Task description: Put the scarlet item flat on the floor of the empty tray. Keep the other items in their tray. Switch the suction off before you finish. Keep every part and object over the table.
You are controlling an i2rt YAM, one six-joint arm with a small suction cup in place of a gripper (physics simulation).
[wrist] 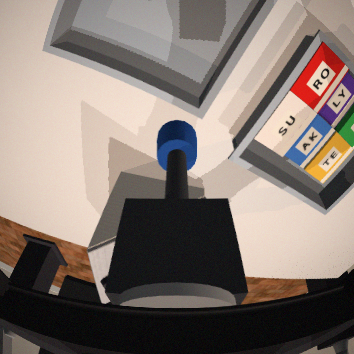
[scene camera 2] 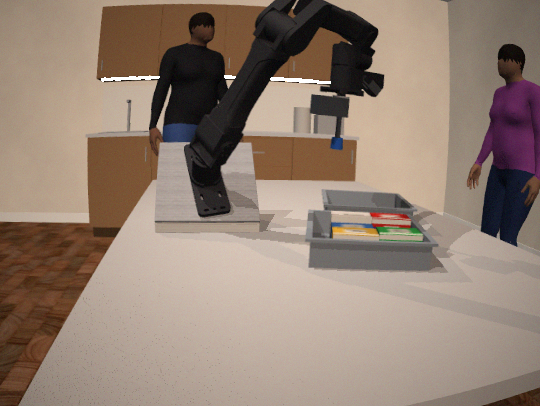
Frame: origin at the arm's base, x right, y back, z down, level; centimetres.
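Where they show: hand, its tool point: (wrist: 176, 137) (scene camera 2: 336, 148); arm's base, origin of its link: (scene camera 2: 205, 178).
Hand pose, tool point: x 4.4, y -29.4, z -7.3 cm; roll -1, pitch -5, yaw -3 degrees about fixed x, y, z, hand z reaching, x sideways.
Observation:
Each offset is from my tool point to the centre of the thing.
The scarlet item, a flat red box @(dx +17.4, dy -4.8, dz +14.9 cm) (scene camera 2: 392, 218) (wrist: 320, 79) labelled RO, lies with other boxes in the filled grey tray @(dx +22.6, dy +4.1, dz +15.2 cm) (scene camera 2: 370, 256) (wrist: 280, 170). It is at the back right of that group in the scene view, touching or close to the white box @(dx +13.9, dy +2.8, dz +14.9 cm) (scene camera 2: 350, 217) (wrist: 285, 122) labelled SU. The second grey tray @(dx -4.4, dy -11.6, dz +15.2 cm) (scene camera 2: 362, 201) (wrist: 125, 64) stands behind the filled one; the part of its floor in the wrist view is bare. My gripper (scene camera 2: 336, 144) (wrist: 177, 142), a blue suction cup, is open, holds nothing and hangs high above the table, left of the filled tray.
Blue @(dx +19.1, dy +5.1, dz +15.5 cm) (scene camera 2: 350, 225) (wrist: 309, 140), yellow @(dx +24.2, dy +7.4, dz +15.3 cm) (scene camera 2: 355, 232) (wrist: 329, 159), green @(dx +27.6, dy -0.3, dz +15.1 cm) (scene camera 2: 400, 233) and purple @(dx +22.5, dy -2.5, dz +15.8 cm) (wrist: 340, 97) boxes share the filled tray. The arm's base stands on a raised grey block (scene camera 2: 175, 190) at the left. Two people stand beyond the table.

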